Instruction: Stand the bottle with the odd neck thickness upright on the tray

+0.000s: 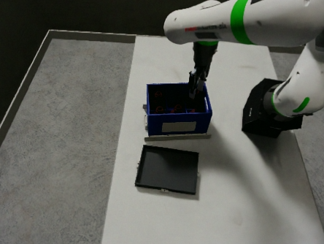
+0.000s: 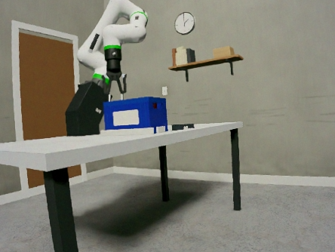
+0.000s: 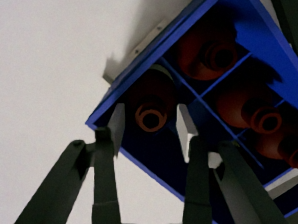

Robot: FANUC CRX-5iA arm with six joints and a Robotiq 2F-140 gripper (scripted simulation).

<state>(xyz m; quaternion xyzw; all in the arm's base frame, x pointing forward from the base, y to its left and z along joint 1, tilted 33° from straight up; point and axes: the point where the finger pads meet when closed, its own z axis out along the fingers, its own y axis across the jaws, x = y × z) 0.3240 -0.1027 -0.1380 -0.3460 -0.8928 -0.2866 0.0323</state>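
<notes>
Now: hand 90 mm above the crate, 80 mm short of it and 60 mm to the right of it. Also, from my hand: dark tray: 320 mm to the left, 160 mm below, 120 mm ahead.
</notes>
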